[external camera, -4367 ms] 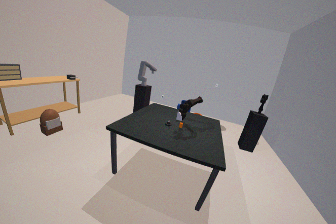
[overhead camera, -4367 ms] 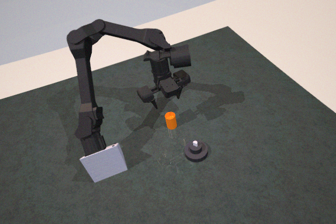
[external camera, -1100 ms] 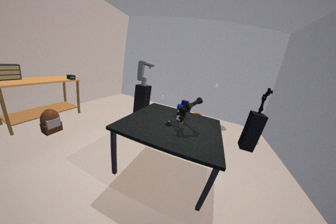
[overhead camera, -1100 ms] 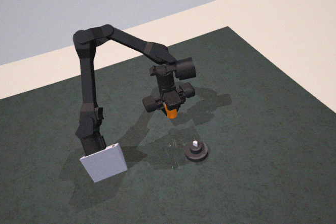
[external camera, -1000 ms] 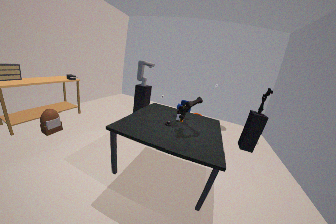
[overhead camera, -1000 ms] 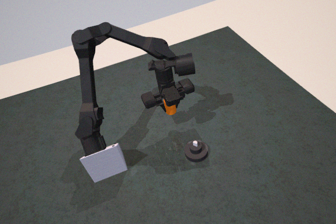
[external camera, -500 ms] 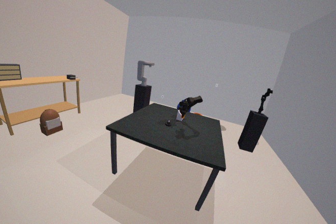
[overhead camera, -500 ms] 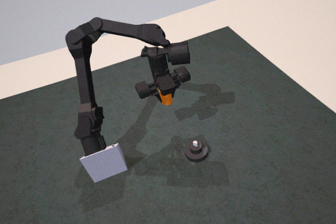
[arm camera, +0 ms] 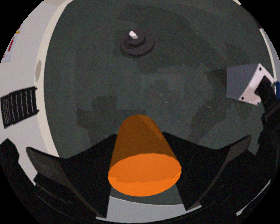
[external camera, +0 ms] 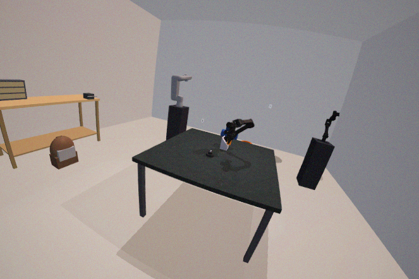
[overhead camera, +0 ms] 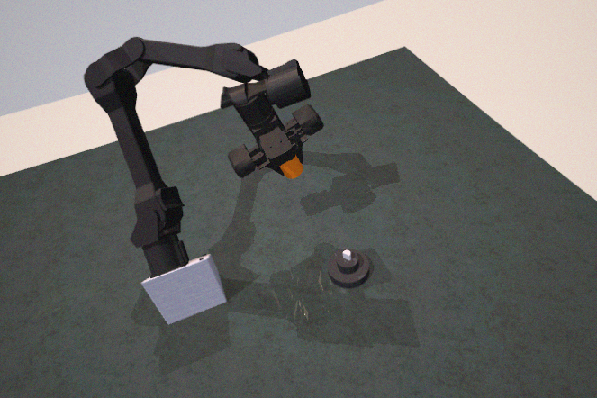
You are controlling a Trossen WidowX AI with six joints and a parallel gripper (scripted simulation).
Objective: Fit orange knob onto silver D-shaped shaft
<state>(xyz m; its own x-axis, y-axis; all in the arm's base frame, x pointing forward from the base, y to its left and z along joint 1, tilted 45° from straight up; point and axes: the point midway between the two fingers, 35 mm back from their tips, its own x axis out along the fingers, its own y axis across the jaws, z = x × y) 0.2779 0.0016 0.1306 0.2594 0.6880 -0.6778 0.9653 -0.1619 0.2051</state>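
Now: gripper tip 10 mm past the orange knob and 30 mm below it. Also, from my gripper tip: dark round pedestal: 40 mm ahead, 160 mm to the right, 140 mm below.
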